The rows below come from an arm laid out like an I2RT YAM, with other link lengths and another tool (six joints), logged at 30 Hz.
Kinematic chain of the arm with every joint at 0, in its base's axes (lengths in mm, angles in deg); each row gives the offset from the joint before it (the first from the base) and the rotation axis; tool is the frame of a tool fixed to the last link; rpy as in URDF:
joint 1: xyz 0 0 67.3 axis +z
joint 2: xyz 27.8 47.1 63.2 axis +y
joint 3: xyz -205.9 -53.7 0 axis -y
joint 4: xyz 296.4 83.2 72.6 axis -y
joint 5: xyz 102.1 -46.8 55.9 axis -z
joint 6: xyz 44.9 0 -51 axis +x
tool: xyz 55 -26 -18 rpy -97.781 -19.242 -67.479
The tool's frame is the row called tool.
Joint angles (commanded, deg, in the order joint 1, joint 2, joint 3, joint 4, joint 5, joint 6), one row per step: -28.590, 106.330, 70.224, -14.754, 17.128, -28.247; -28.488, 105.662, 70.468, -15.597, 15.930, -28.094; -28.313, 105.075, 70.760, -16.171, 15.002, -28.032; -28.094, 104.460, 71.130, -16.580, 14.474, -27.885; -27.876, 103.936, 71.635, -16.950, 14.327, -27.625; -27.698, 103.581, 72.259, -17.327, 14.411, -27.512; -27.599, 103.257, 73.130, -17.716, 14.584, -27.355; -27.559, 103.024, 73.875, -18.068, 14.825, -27.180; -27.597, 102.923, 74.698, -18.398, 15.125, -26.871
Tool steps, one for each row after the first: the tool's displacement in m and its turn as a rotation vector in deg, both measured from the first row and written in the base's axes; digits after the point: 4 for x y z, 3 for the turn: 0.0017, 0.0022, 0.0043, 0.844, -0.587, 0.745; 0.0040, 0.0042, 0.0092, 1.355, -1.227, 1.464; 0.0066, 0.0059, 0.0154, 1.497, -1.999, 1.920; 0.0091, 0.0070, 0.0223, 1.390, -2.764, 2.053; 0.0114, 0.0073, 0.0289, 1.095, -3.319, 2.107; 0.0140, 0.0067, 0.0371, 0.661, -4.049, 1.997; 0.0157, 0.0058, 0.0439, 0.276, -4.608, 1.766; 0.0171, 0.0041, 0.0501, -0.077, -5.194, 1.319
